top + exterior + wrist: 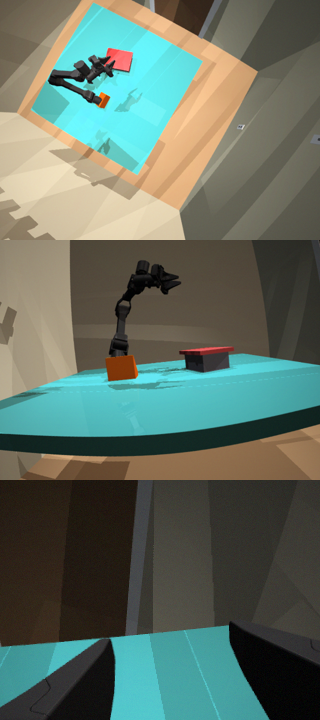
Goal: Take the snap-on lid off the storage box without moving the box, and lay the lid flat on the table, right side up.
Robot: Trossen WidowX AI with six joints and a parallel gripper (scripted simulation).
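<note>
Right now my gripper tip is 80 mm short of the lid, 150 mm to the right of it and 320 mm above it. The rest, counted from my gripper tip: grey storage box: 80 mm ahead, 150 mm to the left, 360 mm below.
</note>
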